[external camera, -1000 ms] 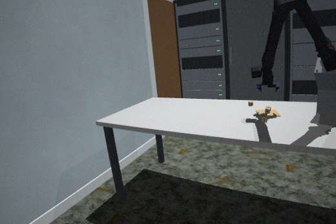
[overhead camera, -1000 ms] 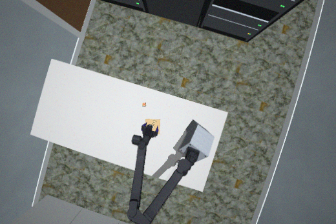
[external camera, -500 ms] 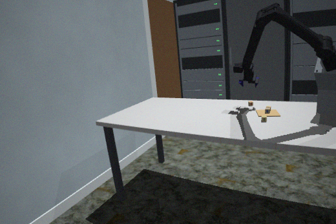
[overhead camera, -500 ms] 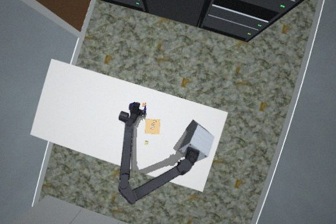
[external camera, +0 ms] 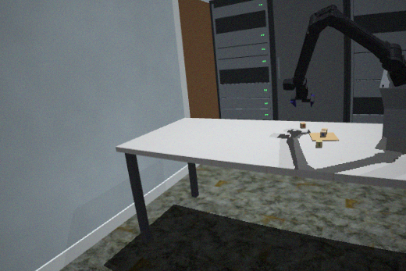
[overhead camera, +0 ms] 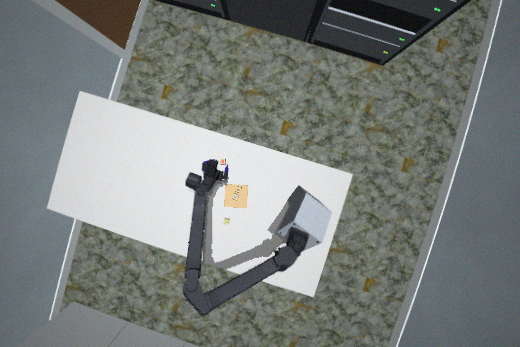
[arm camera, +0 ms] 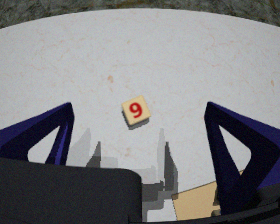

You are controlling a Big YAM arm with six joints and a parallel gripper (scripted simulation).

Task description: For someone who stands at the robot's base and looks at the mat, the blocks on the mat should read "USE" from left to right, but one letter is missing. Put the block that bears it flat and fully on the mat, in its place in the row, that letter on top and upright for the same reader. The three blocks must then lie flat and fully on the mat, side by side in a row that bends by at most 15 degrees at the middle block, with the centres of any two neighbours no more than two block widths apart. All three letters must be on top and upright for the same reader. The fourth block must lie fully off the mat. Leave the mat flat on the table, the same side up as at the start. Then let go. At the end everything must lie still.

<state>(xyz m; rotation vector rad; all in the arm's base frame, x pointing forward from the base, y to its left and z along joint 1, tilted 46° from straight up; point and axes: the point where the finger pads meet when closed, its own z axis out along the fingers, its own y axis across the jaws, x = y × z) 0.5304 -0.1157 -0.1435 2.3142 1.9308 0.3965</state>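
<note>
Right now my hand is 340 mm to the right of the block, 130 mm past it and 130 mm above it.
</note>
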